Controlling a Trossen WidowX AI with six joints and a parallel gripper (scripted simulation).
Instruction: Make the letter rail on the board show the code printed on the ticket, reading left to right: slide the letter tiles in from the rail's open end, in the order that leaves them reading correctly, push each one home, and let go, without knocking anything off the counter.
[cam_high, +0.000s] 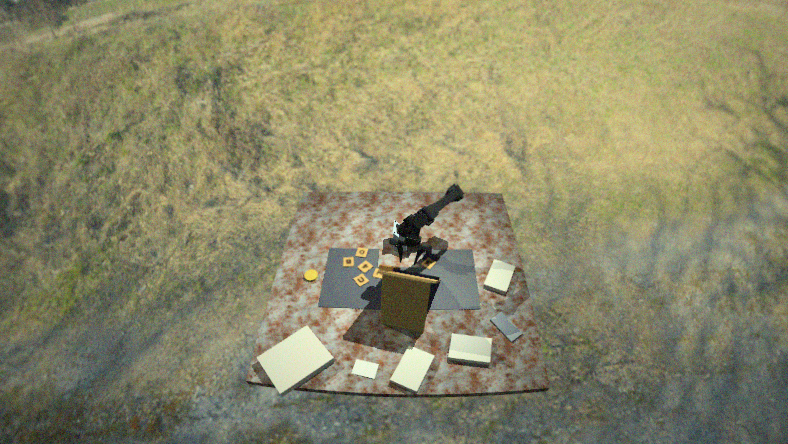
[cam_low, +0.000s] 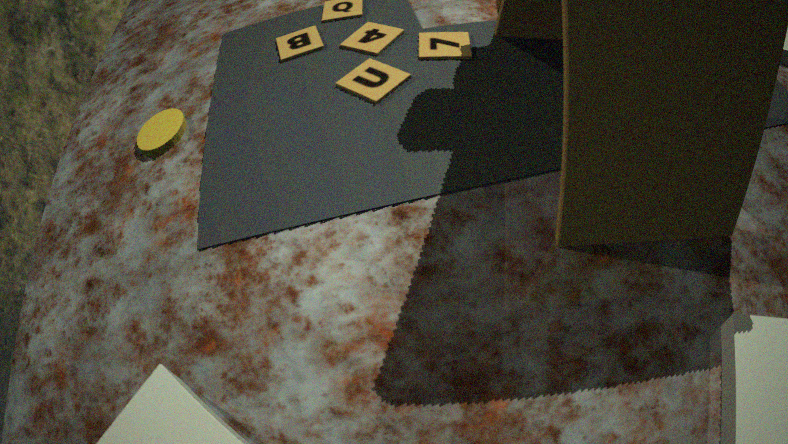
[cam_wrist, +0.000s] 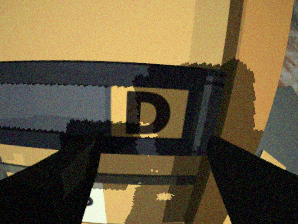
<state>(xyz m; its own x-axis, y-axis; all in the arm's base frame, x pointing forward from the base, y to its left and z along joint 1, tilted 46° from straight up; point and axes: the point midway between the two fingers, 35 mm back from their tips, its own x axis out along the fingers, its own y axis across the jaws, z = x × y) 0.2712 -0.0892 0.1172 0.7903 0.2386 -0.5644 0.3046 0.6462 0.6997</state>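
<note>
Right now the tan letter tile is 3 cm below my gripper tip, 3 cm ahead of it and 1 cm to the right of it. The rest, counted from my gripper tip: grey mat 19 cm below, 11 cm behind, 3 cm to the right; then white card 42 cm ahead, 20 cm to the right, 19 cm below; then white ticket 11 cm below, 9 cm to the left, 1 cm behind.
</note>
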